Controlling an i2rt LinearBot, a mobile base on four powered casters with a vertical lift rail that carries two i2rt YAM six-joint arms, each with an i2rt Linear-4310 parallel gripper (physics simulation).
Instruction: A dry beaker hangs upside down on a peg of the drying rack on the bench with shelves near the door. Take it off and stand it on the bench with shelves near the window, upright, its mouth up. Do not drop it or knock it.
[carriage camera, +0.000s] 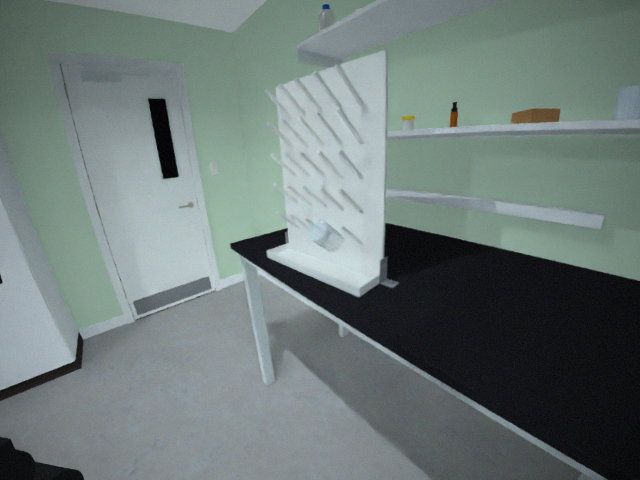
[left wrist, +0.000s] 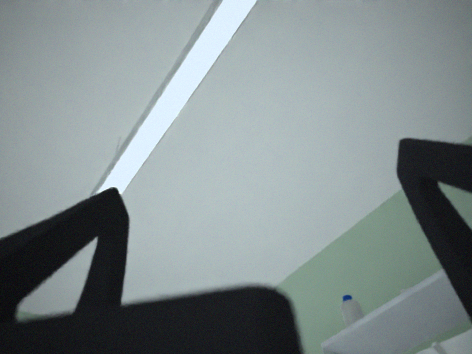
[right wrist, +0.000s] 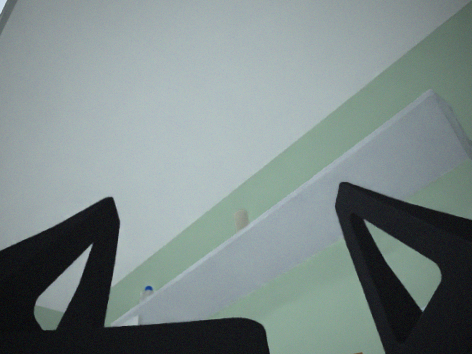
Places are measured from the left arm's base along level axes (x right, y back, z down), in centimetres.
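Pixels of known places: left gripper, fingertip midpoint: (left wrist: 258, 179); right gripper, fingertip midpoint: (right wrist: 229, 201).
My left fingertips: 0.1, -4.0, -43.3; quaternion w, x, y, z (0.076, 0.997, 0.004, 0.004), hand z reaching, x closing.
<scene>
Behind a point stands the place of what it marks, as x, y, z.
A clear beaker (carriage camera: 326, 235) @[29.1, -63.5, -18.7] hangs tilted on a peg in the lowest row of the white drying rack (carriage camera: 373, 170) @[42.9, -66.7, -36.4], its closed end up and outward as far as I can tell. The rack stands on the black-topped bench (carriage camera: 491, 320) @[69.0, -43.1, -2.6] near the door. My left gripper (left wrist: 258, 179) @[0.1, -4.0, -43.3] is open and empty, pointed up toward the ceiling, away from the beaker. My right gripper (right wrist: 229, 201) @[64.0, -4.6, -43.7] is open and empty, also pointed up, toward the ceiling and upper shelf. The bench near the window does not show in these views.
A white door (carriage camera: 139, 206) @[-128.7, -181.6, -9.9] is at the left of the carriage view, with a white cabinet (carriage camera: 31, 289) @[-150.1, -98.5, 21.0] before it. A lower shelf (carriage camera: 465, 128) @[71.6, -73.7, -47.7] holds a yellow-lidded jar (carriage camera: 407, 122) @[61.2, -100.2, -52.0], an amber bottle (carriage camera: 453, 116) @[74.3, -88.8, -52.7] and a brown box (carriage camera: 535, 115) @[86.7, -64.9, -50.5]. A blue-capped bottle (carriage camera: 325, 18) @[30.6, -132.9, -104.5] stands on the upper shelf (carriage camera: 372, 31) @[50.7, -119.0, -92.1].
</scene>
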